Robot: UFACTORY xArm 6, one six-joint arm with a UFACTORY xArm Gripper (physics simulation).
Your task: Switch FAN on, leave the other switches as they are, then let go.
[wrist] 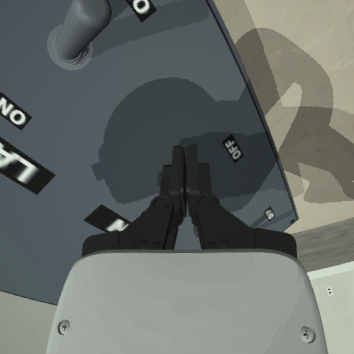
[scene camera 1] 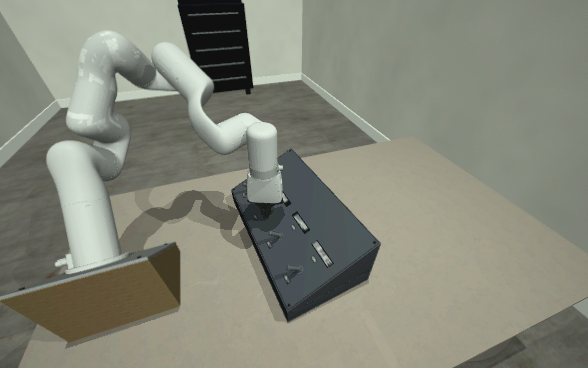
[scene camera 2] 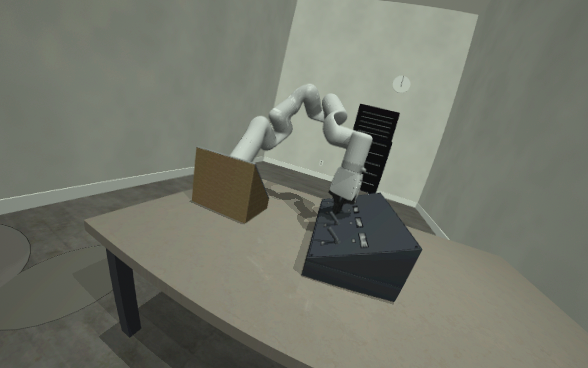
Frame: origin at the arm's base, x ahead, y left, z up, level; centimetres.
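Seen in the pictures: gripper, fingertip midpoint: (wrist: 186,159) (scene camera 1: 266,215) (scene camera 2: 335,212); arm's base, origin of the base link: (scene camera 1: 99,264) (scene camera 2: 231,173).
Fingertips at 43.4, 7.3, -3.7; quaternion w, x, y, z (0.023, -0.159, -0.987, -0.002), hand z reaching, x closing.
Offsets run from my fingertips to a thing's middle, as dx, dy, dz. "*": to the spot under its first point. Level surfaces: height alone.
The dark switch box {+8.2, -2.2, -3.1} (scene camera 1: 330,210) (scene camera 2: 390,235) (wrist: 25,65) stands on the table. My gripper (scene camera 1: 265,212) (scene camera 2: 338,207) (wrist: 186,159) is shut and empty, low over the panel near the FAN switch's place. The partly covered FAN label {+6.8, +3.6, +2.7} (wrist: 114,223) is left of the fingers in the wrist view, and an OFF label {* -3.3, +1.9, -1.7} (wrist: 232,148) is to their right. The FAN lever is hidden behind the gripper, so its position and any contact cannot be told. The LAMP lever {+0.6, -9.6, +1.8} (scene camera 1: 274,237) (scene camera 2: 333,218) (wrist: 82,31) and the near end lever {+2.6, -21.4, +1.8} (scene camera 1: 294,272) (scene camera 2: 333,236) stand tilted, clear of the fingers.
The LAMP label {* +8.3, -5.9, +2.6} (wrist: 22,167) lies at the left in the wrist view. The wooden wedge-shaped base (scene camera 1: 115,295) (scene camera 2: 225,185) under the arm stands on the table {dz -9.2} (scene camera 1: 450,215) (scene camera 2: 225,270). A black drawer cabinet (scene camera 1: 220,45) (scene camera 2: 377,130) stands behind the table.
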